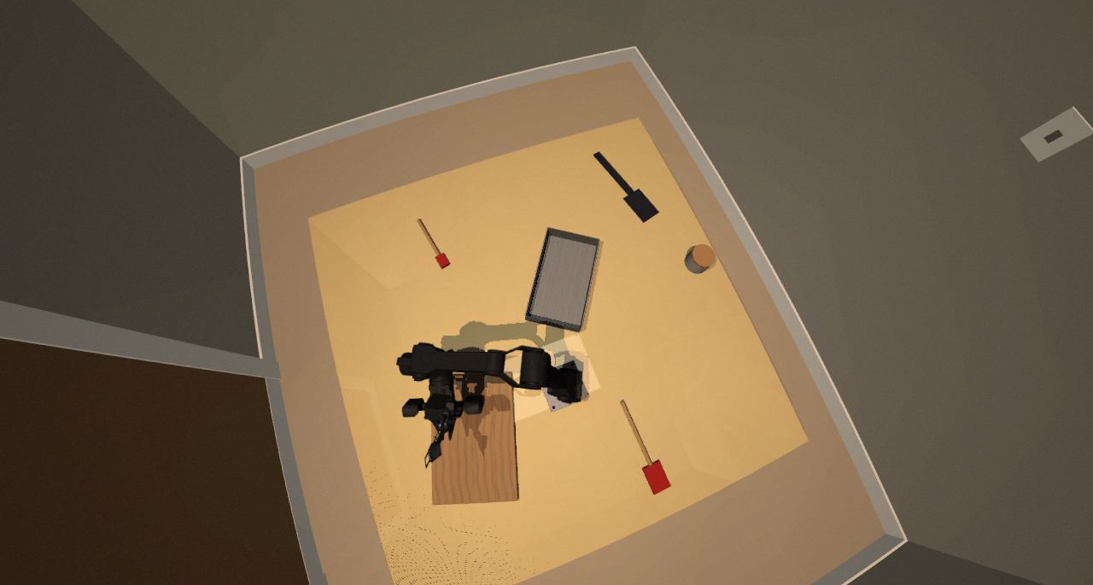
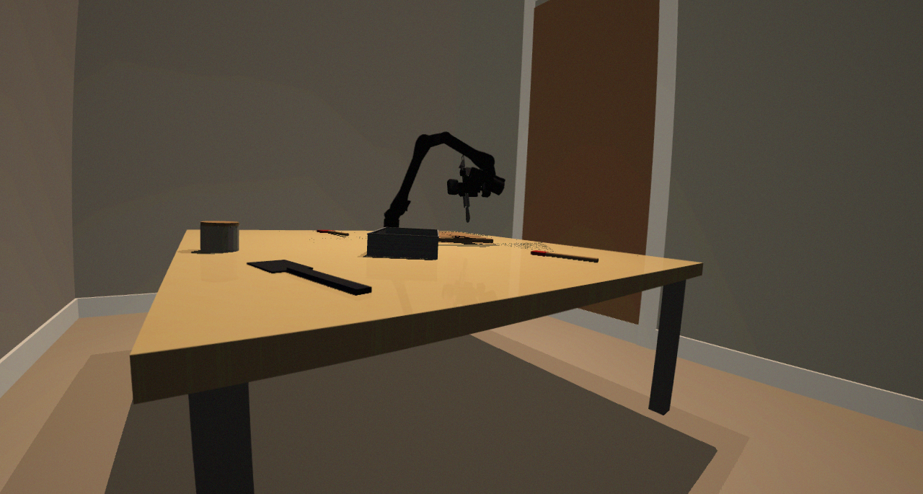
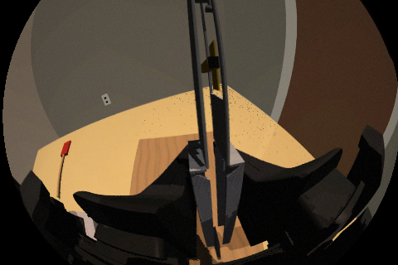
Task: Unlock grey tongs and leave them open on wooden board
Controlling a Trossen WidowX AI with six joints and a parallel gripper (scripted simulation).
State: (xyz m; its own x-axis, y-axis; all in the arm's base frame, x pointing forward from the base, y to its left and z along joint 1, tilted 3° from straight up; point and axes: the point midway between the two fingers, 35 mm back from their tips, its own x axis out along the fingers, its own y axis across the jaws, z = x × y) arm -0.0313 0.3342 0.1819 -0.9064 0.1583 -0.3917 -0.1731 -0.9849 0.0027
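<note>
Right now the wooden board is 180 mm below my gripper tip, 40 mm to the right of it and 20 mm behind it. Round my gripper tip: red spatula: 510 mm to the right, 190 mm behind, 180 mm below; then yellow lock piece: 60 mm above, 20 mm ahead; then roasting tin: 410 mm to the right, 380 mm ahead, 160 mm below.
</note>
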